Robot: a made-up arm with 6 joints.
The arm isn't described. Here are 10 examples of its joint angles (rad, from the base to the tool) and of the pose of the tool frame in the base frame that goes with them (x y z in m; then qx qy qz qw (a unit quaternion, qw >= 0)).
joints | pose
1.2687 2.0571 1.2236 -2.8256 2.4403 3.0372 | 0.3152 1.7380 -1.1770 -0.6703 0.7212 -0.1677 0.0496
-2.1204 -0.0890 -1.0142 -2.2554 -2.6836 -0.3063 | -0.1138 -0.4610 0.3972 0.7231 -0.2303 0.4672 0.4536
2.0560 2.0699 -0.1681 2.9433 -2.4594 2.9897 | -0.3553 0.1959 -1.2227 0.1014 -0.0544 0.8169 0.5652
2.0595 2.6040 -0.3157 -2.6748 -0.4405 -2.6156 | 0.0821 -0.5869 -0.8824 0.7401 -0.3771 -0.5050 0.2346
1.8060 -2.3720 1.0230 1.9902 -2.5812 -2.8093 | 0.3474 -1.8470 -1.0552 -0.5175 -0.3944 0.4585 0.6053
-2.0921 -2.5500 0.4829 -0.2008 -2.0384 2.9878 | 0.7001 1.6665 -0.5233 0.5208 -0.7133 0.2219 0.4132
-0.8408 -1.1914 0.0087 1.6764 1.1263 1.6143 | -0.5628 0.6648 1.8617 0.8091 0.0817 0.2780 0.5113
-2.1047 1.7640 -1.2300 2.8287 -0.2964 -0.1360 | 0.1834 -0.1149 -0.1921 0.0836 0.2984 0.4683 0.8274
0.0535 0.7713 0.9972 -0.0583 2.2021 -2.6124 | 1.9504 -0.1229 1.3500 0.3482 -0.2592 0.8994 0.0518
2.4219 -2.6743 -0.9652 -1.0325 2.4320 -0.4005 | 0.4450 -0.2351 0.4066 -0.8628 -0.0703 0.4750 0.1582
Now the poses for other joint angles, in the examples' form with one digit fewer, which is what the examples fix.
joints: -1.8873 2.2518 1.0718 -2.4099 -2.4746 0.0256
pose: -0.214 -1.196 -1.589 0.712 -0.405 0.399 0.412
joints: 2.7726 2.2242 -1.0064 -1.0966 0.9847 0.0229
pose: 0.236 0.020 -0.131 -0.811 -0.124 0.280 0.499
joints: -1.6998 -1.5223 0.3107 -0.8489 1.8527 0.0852
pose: 0.018 1.304 1.489 0.380 0.896 -0.143 0.181
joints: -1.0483 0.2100 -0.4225 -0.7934 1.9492 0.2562
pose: 0.401 -1.016 0.592 -0.245 -0.450 -0.750 0.418
